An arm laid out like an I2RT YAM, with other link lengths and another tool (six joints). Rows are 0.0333 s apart.
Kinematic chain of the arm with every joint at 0, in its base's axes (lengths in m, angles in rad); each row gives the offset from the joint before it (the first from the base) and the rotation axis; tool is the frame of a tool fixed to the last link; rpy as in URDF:
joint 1: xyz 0 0 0.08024 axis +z
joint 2: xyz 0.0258 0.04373 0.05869 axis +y
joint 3: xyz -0.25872 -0.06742 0 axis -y
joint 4: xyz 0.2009 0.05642 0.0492 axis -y
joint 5: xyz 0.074 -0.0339 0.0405 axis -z
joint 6: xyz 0.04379 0 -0.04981 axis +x
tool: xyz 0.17 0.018 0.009 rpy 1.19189 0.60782 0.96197
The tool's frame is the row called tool.
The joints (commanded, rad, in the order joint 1, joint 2, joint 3, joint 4, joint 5, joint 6), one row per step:
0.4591, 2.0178, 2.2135, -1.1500, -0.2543, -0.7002
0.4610, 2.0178, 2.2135, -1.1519, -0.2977, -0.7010
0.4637, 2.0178, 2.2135, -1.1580, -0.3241, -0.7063
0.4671, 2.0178, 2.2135, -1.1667, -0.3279, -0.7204
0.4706, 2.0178, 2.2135, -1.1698, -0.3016, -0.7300
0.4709, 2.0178, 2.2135, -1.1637, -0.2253, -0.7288
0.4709, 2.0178, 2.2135, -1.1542, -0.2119, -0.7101
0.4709, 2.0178, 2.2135, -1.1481, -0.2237, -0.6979
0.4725, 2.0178, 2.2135, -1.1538, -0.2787, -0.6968
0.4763, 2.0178, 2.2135, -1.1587, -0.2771, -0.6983
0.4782, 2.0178, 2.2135, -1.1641, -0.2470, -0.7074
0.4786, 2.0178, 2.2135, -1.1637, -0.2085, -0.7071
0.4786, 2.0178, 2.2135, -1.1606, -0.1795, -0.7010
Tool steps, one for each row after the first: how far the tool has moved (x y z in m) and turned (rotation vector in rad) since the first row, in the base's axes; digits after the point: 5 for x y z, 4 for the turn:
-0.00652, 0.00747, 0.00244, 0.0306, 0.0170, 0.0276
-0.01207, 0.01192, 0.00331, 0.0453, 0.0295, 0.0495
-0.01550, 0.01273, 0.00218, 0.0393, 0.0318, 0.0659
-0.01379, 0.00956, -0.00022, 0.0149, 0.0205, 0.0620
-0.00276, -0.00189, -0.00402, -0.0386, -0.0116, 0.0180
0.00115, -0.00287, -0.00311, -0.0368, -0.0163, -0.0048
0.00108, -0.00014, -0.00143, -0.0205, -0.0118, -0.0077
-0.00763, 0.00876, 0.00098, 0.0174, 0.0140, 0.0248
-0.00953, 0.00943, 0.00015, 0.0134, 0.0171, 0.0288
-0.00738, 0.00467, -0.00259, -0.0145, 0.0065, 0.0206
-0.00248, -0.00142, -0.00466, -0.0424, -0.0079, -0.0012
0.00188, -0.00585, -0.00557, -0.0598, -0.0186, -0.0228

